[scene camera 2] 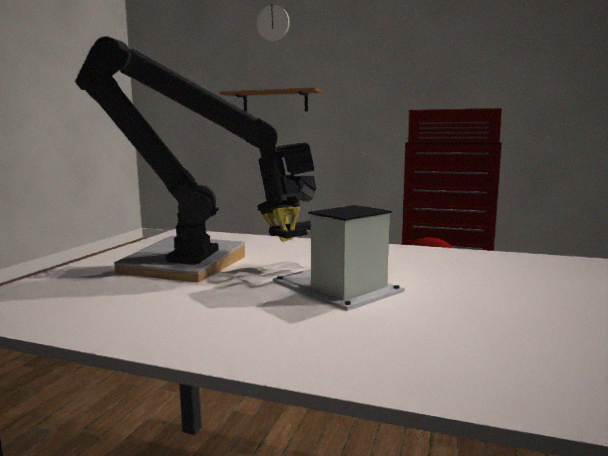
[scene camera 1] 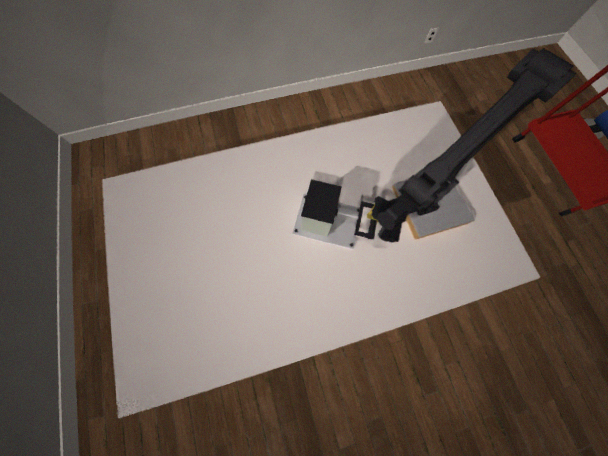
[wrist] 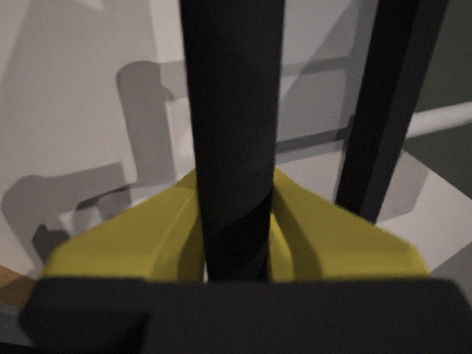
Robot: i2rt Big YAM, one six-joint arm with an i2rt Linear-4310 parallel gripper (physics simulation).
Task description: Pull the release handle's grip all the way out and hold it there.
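The release handle is a black rectangular frame on a pale rod from the side of a pale green box with a black top. The handle stands out from the box, with a stretch of rod showing between them. My gripper is shut on the handle's outer bar, the grip. Its yellow fingers press on both sides of the bar. The handle's inner bar is to the right in the wrist view. How far the rod can travel does not show.
The box stands on a grey plate with dark bolts at its corners, on a white table. The arm's wood-edged base is close behind the gripper. A red cart stands beyond the table.
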